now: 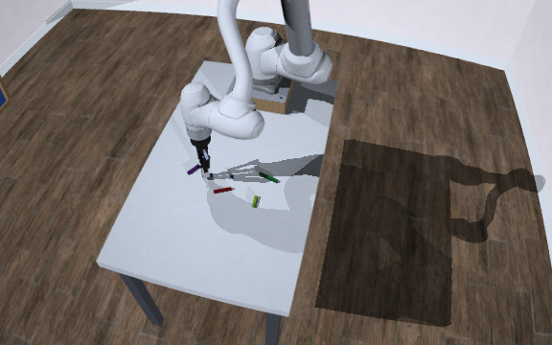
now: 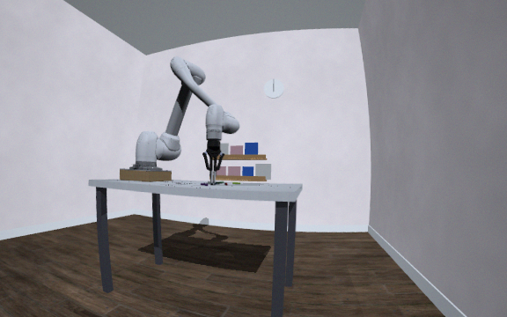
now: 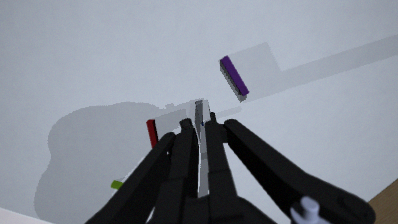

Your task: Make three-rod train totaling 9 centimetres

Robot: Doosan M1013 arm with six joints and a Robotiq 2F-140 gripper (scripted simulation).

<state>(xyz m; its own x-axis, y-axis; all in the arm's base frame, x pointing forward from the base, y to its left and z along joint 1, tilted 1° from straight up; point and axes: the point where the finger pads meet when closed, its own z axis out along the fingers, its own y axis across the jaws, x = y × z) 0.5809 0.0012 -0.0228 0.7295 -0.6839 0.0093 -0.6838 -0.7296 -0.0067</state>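
The lime rod is 30 mm ahead of my hand, 230 mm to the left of it and 40 mm below it. The rest, counted from my hand: purple rod 10 mm behind, 70 mm to the right, 40 mm below; red rod 30 mm ahead, 90 mm to the left, 40 mm below; grey rod 30 mm below.
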